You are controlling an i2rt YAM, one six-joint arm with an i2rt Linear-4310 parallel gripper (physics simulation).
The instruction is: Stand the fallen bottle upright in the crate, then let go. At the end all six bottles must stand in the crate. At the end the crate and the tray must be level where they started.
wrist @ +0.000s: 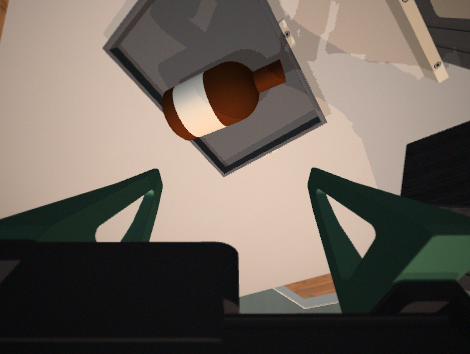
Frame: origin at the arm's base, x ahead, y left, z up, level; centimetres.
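Seen in the pictures: gripper, fingertip midpoint: [235, 176].
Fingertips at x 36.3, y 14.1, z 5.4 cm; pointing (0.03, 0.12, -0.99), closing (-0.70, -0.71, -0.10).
Note:
A point is followed by its place in that frame.
The fallen brown bottle [231, 92] @(y 14.7, x 38.2, z -8.4 cm) with a white label lies on its side in the grey tray [274, 146] @(y 17.3, x 26.8, z -13.7 cm). Its neck points to the upper right, and its base end overlaps the tray's lower left wall in the view. My gripper [235, 176] @(y 14.1, x 36.3, z 5.4 cm) is open, with its two green fingers wide apart and nothing between them. The bottle and tray show beyond the fingertips, higher in the view. A light edge piece with screws [422, 42] @(y -3.0, x 27.0, z -13.0 cm) and a dark wall beside it show at the top right; whether they belong to the crate I cannot tell. The standing bottles do not show.
A dark, wood-grained block [437, 167] @(y 1.5, x 12.0, z -9.4 cm) stands at the right, beyond the right finger. The pale table top [65, 125] @(y 43.4, x 54.0, z -16.0 cm) lies under the tray, and its near edge shows low in the view between the fingers. Shadows fall at the upper right.

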